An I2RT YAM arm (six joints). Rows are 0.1 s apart.
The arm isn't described. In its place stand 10 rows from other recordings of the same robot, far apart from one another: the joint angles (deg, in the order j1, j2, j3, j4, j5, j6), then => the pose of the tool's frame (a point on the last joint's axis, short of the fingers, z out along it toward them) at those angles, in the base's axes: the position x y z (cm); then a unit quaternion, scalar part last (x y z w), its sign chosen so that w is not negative.
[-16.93 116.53 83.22 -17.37 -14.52 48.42] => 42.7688, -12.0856, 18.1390, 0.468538, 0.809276, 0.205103, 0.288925
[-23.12 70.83 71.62 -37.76 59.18 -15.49] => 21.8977, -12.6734, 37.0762, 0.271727, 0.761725, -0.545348, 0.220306
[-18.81 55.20 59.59 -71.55 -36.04 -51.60] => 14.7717, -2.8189, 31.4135, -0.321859, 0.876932, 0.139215, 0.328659
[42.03 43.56 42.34 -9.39 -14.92 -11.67] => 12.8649, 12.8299, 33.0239, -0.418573, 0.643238, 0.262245, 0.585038
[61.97 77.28 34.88 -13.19 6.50 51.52] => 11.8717, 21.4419, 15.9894, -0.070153, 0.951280, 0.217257, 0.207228
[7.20 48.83 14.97 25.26 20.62 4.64] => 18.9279, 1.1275, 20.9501, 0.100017, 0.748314, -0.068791, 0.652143
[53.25 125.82 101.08 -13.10 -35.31 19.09] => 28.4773, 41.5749, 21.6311, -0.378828, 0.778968, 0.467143, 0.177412
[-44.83 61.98 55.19 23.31 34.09 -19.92] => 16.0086, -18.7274, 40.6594, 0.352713, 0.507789, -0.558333, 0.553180
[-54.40 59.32 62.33 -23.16 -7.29 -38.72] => 13.7228, -18.3918, 37.5676, 0.075558, 0.815560, -0.379010, 0.430702
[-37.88 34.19 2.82 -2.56 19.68 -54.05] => 9.6239, -9.0055, 12.5530, -0.042788, 0.872328, -0.437779, 0.213453
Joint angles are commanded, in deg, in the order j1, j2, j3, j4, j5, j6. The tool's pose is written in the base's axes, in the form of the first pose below.
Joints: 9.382, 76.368, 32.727, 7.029, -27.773, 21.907
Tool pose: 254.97 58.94 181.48; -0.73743 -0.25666 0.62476; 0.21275 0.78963 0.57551; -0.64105 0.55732 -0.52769
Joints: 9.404, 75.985, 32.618, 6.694, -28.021, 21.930
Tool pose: 253.70 58.97 182.06; -0.73929 -0.25859 0.62176; 0.21174 0.78723 0.57917; -0.63923 0.55983 -0.52724
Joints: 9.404, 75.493, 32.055, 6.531, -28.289, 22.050
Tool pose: 251.04 58.68 180.93; -0.74348 -0.25746 0.61721; 0.21195 0.78464 0.58260; -0.63428 0.56397 -0.52880
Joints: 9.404, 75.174, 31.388, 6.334, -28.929, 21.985
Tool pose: 248.09 58.54 178.55; -0.75166 -0.25932 0.60643; 0.20762 0.77968 0.59075; -0.62602 0.56996 -0.53222
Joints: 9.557, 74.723, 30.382, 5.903, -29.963, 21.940
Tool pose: 243.30 58.99 174.67; -0.76652 -0.26220 0.58625; 0.19920 0.77077 0.60518; -0.61054 0.58066 -0.53858
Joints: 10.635, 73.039, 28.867, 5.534, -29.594, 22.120
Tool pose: 235.09 62.03 172.80; -0.77169 -0.26881 0.57640; 0.18824 0.76915 0.61072; -0.60750 0.57979 -0.54294
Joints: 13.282, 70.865, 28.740, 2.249, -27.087, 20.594
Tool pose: 226.48 70.12 175.32; -0.77568 -0.29036 0.56037; 0.13866 0.78779 0.60014; -0.61571 0.54322 -0.57081
